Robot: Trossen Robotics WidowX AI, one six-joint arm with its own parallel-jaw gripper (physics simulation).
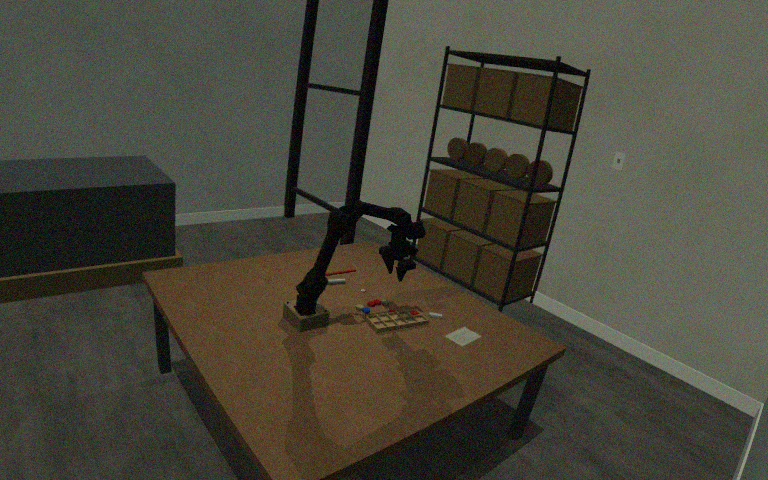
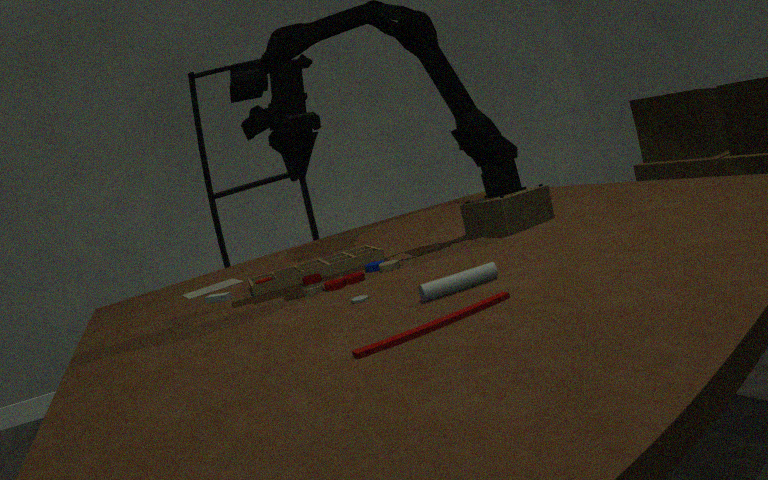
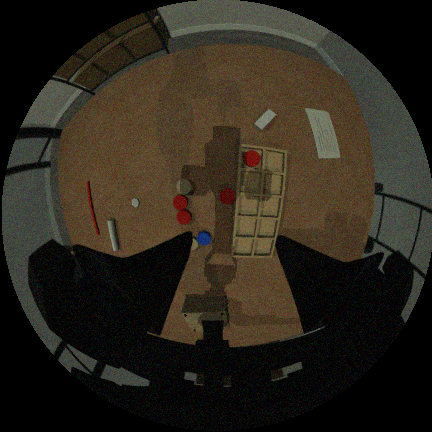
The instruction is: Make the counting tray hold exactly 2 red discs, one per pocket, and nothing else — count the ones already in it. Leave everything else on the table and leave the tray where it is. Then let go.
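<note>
The wooden counting tray [image 1: 401,327] [image 2: 334,263] [image 3: 270,149] lies on the table in front of the arm's base. One red disc [image 3: 252,158] [image 1: 414,312] [image 2: 264,280] sits in a far corner pocket. A second red disc [image 3: 227,196] [image 2: 312,278] lies on the table just outside the tray's long edge. Two more red discs [image 3: 181,209] [image 1: 374,302] [image 2: 344,281] lie together farther from the tray. My gripper [image 1: 396,273] [image 2: 295,176] [image 3: 234,238] is open and empty, high above the tray.
A blue disc [image 3: 203,238] [image 2: 373,267], a beige disc [image 3: 184,186], a small white disc [image 3: 135,202] [image 2: 359,299], a white cylinder [image 3: 113,233] [image 2: 458,282], a red rod [image 3: 92,207] [image 2: 430,326], a white block [image 3: 265,119] and a paper [image 3: 322,132] [image 1: 462,336] lie around. A shelf rack [image 1: 557,190] stands beyond the table.
</note>
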